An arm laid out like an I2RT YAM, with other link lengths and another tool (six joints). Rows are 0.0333 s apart.
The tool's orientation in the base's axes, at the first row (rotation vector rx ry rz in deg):
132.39, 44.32, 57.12
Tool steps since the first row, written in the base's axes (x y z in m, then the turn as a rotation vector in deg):
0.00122, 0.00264, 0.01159, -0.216, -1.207, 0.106
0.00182, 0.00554, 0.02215, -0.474, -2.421, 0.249
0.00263, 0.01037, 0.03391, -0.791, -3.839, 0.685
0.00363, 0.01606, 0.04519, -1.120, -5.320, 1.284
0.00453, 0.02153, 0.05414, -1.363, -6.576, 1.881
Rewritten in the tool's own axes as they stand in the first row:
0.00801, 0.00586, -0.00665, -0.878, 0.862, 0.035
0.01535, 0.01069, -0.01321, -1.767, 1.740, 0.017
0.02468, 0.01497, -0.02076, -2.685, 2.931, -0.179
0.03445, 0.01840, -0.02807, -3.574, 4.268, -0.468
0.04291, 0.02047, -0.03399, -4.264, 5.469, -0.740

